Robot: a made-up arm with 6 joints.
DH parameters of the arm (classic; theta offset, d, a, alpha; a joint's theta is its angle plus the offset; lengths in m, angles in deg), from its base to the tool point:
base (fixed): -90 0.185 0 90
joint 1: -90 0.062 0.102 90
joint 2: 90 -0.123 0.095 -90
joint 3: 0 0.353 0.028 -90
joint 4: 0 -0.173 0.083 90
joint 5: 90 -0.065 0.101 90
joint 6: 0 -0.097 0.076 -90
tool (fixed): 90 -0.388 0 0
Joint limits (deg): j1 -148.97..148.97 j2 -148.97..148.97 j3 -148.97..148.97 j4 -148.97..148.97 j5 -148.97..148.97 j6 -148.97..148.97
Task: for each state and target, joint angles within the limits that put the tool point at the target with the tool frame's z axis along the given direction. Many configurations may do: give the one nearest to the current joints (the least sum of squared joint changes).
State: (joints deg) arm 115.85 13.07 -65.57 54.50 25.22 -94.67
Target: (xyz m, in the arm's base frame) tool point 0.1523 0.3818 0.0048 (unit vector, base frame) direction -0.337 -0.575 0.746
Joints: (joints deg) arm 87.06 3.52 -63.33 33.94 13.72 -140.44
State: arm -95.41 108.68 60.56 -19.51 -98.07 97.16
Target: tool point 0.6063 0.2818 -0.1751 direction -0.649 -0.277 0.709
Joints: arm -121.40 125.52 39.95 6.05 -71.83 122.56
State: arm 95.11 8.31 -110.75 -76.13 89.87 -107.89
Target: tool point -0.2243 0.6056 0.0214 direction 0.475 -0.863 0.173
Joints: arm 109.63 -27.14 -98.62 -82.01 90.36 -105.42
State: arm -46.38 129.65 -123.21 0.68 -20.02 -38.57
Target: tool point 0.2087 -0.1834 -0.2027 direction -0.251 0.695 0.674
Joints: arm -52.20 100.94 -124.82 16.36 -66.50 -87.76
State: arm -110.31 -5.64 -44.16 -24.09 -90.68 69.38
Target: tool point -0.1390 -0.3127 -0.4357 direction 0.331 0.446 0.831
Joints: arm -148.97 17.55 -65.83 -52.24 -53.17 109.16
